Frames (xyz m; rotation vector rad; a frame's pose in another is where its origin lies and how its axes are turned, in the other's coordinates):
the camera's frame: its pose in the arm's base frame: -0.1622 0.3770 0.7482 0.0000 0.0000 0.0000
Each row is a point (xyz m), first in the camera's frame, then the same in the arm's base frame.
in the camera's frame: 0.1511 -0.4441 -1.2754
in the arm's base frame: -0.0111 -0.0671 -0.5272
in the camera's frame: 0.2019 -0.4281 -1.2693
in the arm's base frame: 0.0397 -0.0511 -0.5211
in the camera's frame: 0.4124 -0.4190 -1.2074
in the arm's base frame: 0.2502 -0.0420 -0.4592
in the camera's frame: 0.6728 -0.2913 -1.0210
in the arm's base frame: 0.5106 0.0857 -0.2728
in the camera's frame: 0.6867 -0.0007 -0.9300
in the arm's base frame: 0.5245 0.3763 -0.1818
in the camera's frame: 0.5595 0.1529 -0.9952
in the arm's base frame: 0.3973 0.5299 -0.2470
